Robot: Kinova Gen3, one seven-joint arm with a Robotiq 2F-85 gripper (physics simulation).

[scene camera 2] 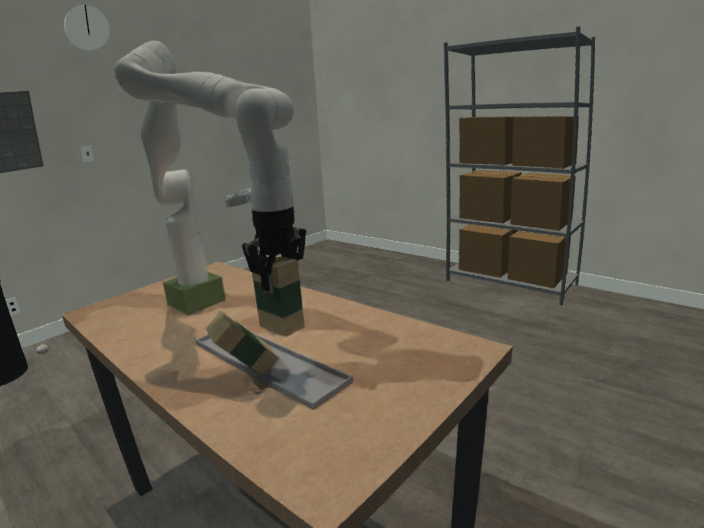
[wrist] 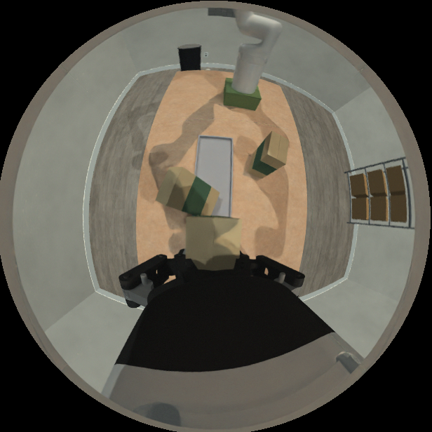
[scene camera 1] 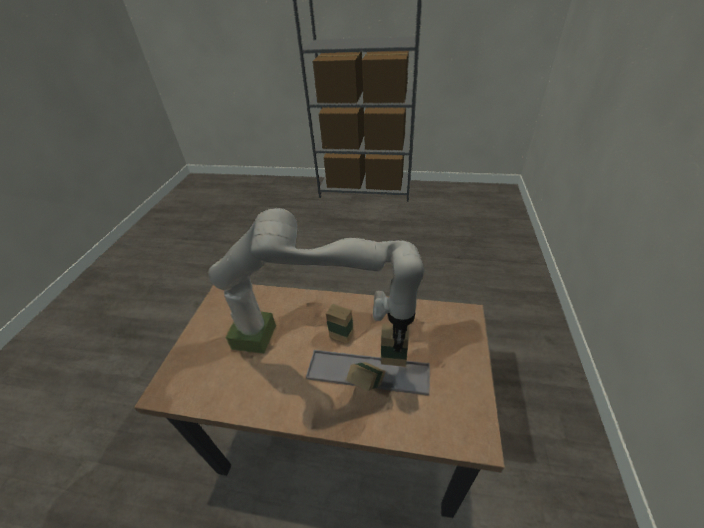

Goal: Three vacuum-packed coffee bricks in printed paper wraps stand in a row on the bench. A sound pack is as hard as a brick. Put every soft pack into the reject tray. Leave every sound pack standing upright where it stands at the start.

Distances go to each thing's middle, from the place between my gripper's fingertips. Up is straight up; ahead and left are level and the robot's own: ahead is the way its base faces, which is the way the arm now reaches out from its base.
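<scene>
Here is the grey reject tray (scene camera 2: 299,376), 22 cm below my hand. The tray is also 1 cm to the left of my hand, and 10 cm behind it.
</scene>
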